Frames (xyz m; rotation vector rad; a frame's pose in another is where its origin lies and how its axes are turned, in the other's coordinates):
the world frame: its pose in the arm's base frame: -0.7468 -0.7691 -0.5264 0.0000 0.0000 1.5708
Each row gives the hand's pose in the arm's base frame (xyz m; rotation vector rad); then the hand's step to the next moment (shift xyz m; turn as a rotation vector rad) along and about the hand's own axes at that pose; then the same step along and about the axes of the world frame.
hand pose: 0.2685 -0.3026 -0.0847 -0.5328 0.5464 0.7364
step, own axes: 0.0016 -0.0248 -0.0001 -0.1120 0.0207 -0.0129
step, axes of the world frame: -0.0148 -0.0193 0.0053 -0.0481 0.0879 0.0556
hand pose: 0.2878 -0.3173 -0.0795 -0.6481 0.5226 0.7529
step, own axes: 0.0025 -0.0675 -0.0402 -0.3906 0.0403 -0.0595
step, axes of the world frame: -0.0644 -0.0446 -0.0061 -0.1957 0.2855 0.1948
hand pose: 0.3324 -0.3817 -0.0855 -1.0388 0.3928 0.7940
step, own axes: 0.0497 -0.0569 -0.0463 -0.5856 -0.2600 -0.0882
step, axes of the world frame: -0.0364 -0.0786 -0.0186 -0.3790 0.1898 0.4885
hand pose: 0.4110 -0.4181 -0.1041 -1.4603 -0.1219 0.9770
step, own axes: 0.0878 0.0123 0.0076 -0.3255 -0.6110 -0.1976
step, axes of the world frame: 0.0574 -0.0446 -0.0513 -0.2392 -0.2081 0.6464
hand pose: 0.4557 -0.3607 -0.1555 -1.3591 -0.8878 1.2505
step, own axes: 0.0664 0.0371 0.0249 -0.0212 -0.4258 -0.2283
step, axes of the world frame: 0.0620 0.0167 -0.0478 0.0126 -0.2709 0.4004
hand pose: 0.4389 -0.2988 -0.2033 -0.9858 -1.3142 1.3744
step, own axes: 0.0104 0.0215 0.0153 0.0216 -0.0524 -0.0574
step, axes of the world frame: 0.0076 0.0193 -0.0193 0.0316 -0.0566 0.0480
